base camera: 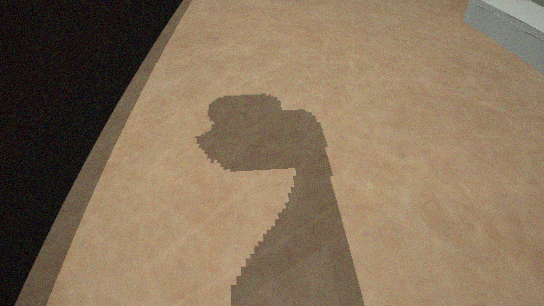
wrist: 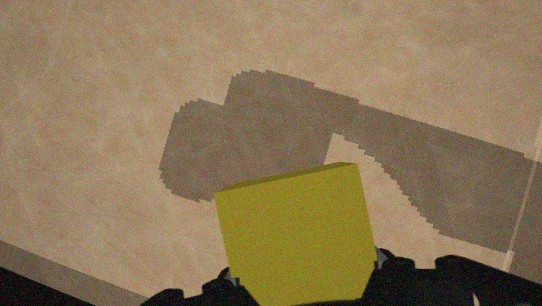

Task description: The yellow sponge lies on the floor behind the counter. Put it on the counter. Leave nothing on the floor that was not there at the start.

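Frame: origin at the arm's base, x right, y back, z down, level; metres.
Seen in the pictures: gripper, between the fingertips: (wrist: 304, 267).
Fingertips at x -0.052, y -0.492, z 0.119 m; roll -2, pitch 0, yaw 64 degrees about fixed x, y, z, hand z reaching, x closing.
Observation:
A point is followed by its place in that frame.
The yellow sponge (wrist: 297, 230) @[x -0.026, y -0.506, z 0.083 m] is a yellow block at the bottom middle of the wrist view. My gripper (wrist: 304, 267) @[x -0.052, y -0.492, z 0.119 m] is shut on it, with a dark finger on each of its left and right sides. The sponge is held up above the floor (wrist: 100, 125) @[x -0.043, y -0.814, z 0.396 m] (base camera: 425, 200) @[x 0.243, y -0.388, z 0.396 m]; how high is hard to tell. Neither the gripper nor the sponge shows in the base camera view, where their shadow with the arm's lies on the floor. The counter cannot be made out for certain in either view.
A dark black surface (base camera: 60, 75) @[x -0.253, y -0.464, z 0.212 m] rises along the left of the base camera view, with a shaded strip of floor at its foot. A pale grey-white box-like object (base camera: 505, 30) @[x 0.806, y -1.017, z 0.347 m] stands at the top right. A thin light line crosses the floor at the right of the wrist view.

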